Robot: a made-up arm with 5 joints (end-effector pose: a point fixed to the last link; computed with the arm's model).
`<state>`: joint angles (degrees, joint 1 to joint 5).
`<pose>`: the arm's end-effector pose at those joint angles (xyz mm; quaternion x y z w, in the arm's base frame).
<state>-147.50 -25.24 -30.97 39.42 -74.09</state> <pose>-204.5 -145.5 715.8 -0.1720 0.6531 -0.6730 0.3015</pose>
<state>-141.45 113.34 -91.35 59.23 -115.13</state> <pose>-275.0 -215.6 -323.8 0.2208 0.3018 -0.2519 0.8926</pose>
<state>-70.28 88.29 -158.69 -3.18 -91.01</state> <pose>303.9 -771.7 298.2 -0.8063 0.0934 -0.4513 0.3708</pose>
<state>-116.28 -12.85 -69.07 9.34 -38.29</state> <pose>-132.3 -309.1 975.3 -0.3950 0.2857 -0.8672 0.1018</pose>
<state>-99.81 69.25 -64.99 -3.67 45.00</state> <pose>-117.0 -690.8 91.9 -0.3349 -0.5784 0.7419 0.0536</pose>
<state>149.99 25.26 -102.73 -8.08 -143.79</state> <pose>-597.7 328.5 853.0 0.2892 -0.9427 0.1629 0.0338</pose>
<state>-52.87 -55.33 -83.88 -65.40 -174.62</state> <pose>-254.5 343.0 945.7 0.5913 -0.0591 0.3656 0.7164</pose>
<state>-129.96 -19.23 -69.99 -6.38 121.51</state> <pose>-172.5 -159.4 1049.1 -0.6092 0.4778 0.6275 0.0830</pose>
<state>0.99 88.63 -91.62 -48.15 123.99</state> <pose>716.9 45.1 62.2 0.5190 0.5329 -0.5694 0.3499</pose>
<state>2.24 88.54 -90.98 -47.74 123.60</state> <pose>715.3 61.3 59.9 0.5062 0.5409 -0.5706 0.3543</pose>
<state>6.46 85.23 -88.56 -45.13 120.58</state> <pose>720.8 117.6 87.2 0.4610 0.5600 -0.5687 0.3879</pose>
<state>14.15 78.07 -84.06 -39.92 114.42</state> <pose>718.7 222.5 151.0 0.3751 0.5855 -0.5557 0.4556</pose>
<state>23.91 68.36 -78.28 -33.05 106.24</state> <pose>684.0 352.6 239.4 0.2620 0.6028 -0.5234 0.5422</pose>
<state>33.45 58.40 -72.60 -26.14 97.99</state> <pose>615.1 465.9 329.6 0.1497 0.6028 -0.4750 0.6234</pose>
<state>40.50 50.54 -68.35 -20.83 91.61</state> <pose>544.3 534.1 399.2 0.0673 0.5911 -0.4280 0.6803</pose>
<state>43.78 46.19 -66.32 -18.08 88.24</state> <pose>505.4 559.2 438.3 0.0298 0.5804 -0.4011 0.7081</pose>
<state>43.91 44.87 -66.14 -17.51 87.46</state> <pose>502.0 558.6 453.0 0.0289 0.5761 -0.3961 0.7144</pose>
